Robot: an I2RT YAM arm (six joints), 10 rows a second.
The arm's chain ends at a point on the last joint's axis. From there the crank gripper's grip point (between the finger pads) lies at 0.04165 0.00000 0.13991 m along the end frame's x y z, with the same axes.
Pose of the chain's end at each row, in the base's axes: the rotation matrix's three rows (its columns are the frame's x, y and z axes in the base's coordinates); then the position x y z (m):
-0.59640, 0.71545, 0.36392; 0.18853, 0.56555, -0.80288; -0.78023, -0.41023, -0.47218; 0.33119, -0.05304, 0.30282
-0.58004, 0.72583, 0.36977; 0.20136, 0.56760, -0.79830; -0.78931, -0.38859, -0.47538; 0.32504, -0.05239, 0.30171
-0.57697, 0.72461, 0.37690; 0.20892, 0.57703, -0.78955; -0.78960, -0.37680, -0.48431; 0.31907, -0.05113, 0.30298
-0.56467, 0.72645, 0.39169; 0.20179, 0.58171, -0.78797; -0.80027, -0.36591, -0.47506; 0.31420, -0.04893, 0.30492
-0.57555, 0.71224, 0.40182; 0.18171, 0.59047, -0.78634; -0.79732, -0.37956, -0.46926; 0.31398, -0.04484, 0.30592
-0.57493, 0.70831, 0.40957; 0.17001, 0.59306, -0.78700; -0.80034, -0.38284, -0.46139; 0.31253, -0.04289, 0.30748
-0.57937, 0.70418, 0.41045; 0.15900, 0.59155, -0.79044; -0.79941, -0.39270, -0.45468; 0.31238, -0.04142, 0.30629
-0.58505, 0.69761, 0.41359; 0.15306, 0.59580, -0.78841; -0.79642, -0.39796, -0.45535; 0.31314, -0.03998, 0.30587
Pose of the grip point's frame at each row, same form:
-0.59640, 0.71545, 0.36392; 0.18853, 0.56555, -0.80288; -0.78023, -0.41023, -0.47218; 0.35727, -0.15752, 0.20426
-0.58004, 0.72583, 0.36977; 0.20136, 0.56760, -0.79830; -0.78931, -0.38859, -0.47538; 0.35262, -0.15569, 0.20232
-0.57697, 0.72461, 0.37690; 0.20892, 0.57703, -0.78955; -0.78960, -0.37680, -0.48431; 0.34777, -0.15289, 0.20233
-0.56467, 0.72645, 0.39169; 0.20179, 0.58171, -0.78797; -0.80027, -0.36591, -0.47506; 0.34548, -0.15077, 0.20512
-0.57555, 0.71224, 0.40182; 0.18171, 0.59047, -0.78634; -0.79732, -0.37956, -0.46926; 0.34623, -0.14729, 0.20706
-0.57493, 0.70831, 0.40957; 0.17001, 0.59306, -0.78700; -0.80034, -0.38284, -0.46139; 0.34589, -0.14592, 0.20959
-0.57937, 0.70418, 0.41045; 0.15900, 0.59155, -0.79044; -0.79941, -0.39270, -0.45468; 0.34568, -0.14539, 0.20938
-0.58505, 0.69761, 0.41359; 0.15306, 0.59580, -0.78841; -0.79642, -0.39796, -0.45535; 0.34664, -0.14391, 0.20899

